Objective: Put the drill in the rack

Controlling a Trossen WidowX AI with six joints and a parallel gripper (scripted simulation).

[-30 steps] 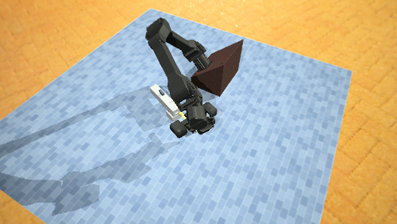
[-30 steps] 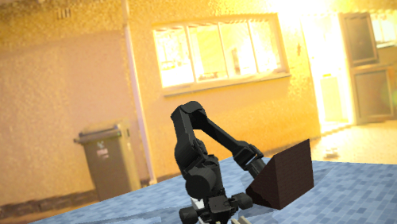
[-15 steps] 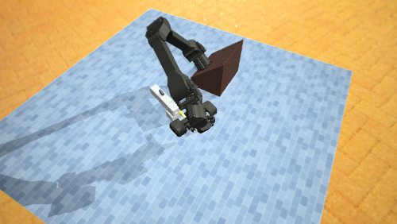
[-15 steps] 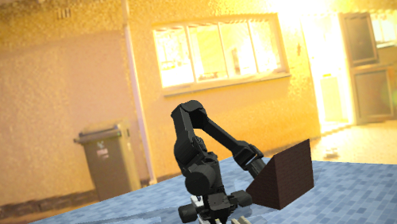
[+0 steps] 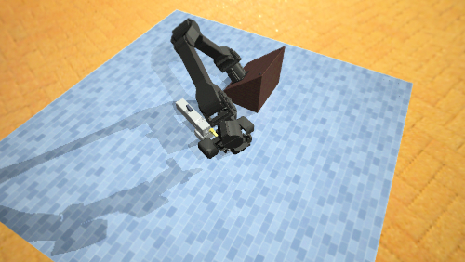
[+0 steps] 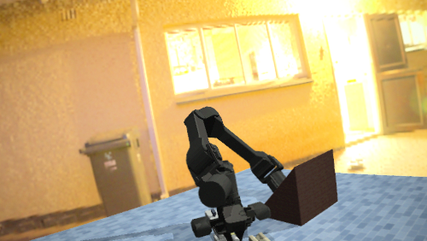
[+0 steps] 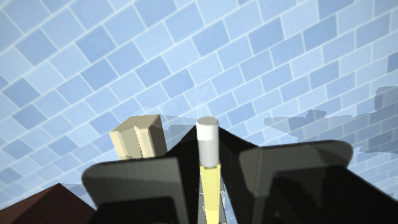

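Right now my gripper tip is 2 cm past the drill, 4 cm to the left of it and 3 cm below it. Round my gripper tip: rack (8 cm behind, 3 cm below); then key (9 cm behind, 21 cm to the right).
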